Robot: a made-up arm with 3 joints. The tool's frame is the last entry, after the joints. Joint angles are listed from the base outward. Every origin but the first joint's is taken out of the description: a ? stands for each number. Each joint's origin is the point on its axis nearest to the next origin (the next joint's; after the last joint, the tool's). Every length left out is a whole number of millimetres.
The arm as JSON. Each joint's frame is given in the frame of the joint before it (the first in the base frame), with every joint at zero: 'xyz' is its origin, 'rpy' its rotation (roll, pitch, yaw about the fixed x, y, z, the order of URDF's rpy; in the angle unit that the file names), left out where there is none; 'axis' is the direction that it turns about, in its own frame. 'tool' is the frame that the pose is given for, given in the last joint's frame.
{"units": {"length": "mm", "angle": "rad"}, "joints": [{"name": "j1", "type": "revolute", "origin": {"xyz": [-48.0, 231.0, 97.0], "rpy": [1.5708, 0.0, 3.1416]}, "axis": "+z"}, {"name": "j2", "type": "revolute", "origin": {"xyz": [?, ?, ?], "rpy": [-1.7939, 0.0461, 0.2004]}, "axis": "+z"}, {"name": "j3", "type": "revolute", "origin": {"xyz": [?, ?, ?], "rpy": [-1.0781, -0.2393, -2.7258]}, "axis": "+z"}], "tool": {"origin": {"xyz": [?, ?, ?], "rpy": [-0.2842, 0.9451, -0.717]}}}
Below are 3 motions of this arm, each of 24 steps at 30 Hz.
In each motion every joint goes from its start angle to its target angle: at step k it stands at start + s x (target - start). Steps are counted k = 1, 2, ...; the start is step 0. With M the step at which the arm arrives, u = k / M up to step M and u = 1 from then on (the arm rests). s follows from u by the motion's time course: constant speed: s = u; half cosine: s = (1 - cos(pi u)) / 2; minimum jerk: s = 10 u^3 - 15 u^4 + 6 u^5.
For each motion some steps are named. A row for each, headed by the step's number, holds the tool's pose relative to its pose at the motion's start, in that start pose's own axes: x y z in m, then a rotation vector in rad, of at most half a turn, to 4 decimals.
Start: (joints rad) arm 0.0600 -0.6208 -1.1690
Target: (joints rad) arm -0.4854 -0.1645 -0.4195
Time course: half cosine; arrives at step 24
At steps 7, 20, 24:
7: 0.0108 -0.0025 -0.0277 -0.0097 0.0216 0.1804
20: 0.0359 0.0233 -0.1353 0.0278 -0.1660 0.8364
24: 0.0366 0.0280 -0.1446 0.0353 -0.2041 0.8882

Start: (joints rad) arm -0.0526 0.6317 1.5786
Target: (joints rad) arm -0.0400 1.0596 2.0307
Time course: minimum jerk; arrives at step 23
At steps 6, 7, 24:
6: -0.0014 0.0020 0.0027 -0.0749 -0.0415 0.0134
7: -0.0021 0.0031 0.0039 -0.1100 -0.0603 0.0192
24: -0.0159 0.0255 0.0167 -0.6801 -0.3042 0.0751

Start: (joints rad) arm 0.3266 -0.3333 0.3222
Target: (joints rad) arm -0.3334 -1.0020 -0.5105
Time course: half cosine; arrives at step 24
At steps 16, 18, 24:
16: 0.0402 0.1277 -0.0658 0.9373 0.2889 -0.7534
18: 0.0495 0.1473 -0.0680 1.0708 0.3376 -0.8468
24: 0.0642 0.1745 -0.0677 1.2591 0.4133 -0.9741

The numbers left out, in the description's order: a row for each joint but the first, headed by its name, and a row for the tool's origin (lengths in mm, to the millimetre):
j2: 278.0 30.0 0.0
j3: 15.0 -46.0 0.0
tool: -10.0 -41.0 0.0

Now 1 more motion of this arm.
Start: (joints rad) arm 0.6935 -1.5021 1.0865
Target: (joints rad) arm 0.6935 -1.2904 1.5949
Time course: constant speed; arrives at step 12
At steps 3, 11, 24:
3: 0.0003 0.0027 0.0043 -0.1272 -0.0677 0.0662
11: -0.0019 0.0138 0.0146 -0.4824 -0.2364 0.2209
24: -0.0025 0.0156 0.0156 -0.5284 -0.2561 0.2380

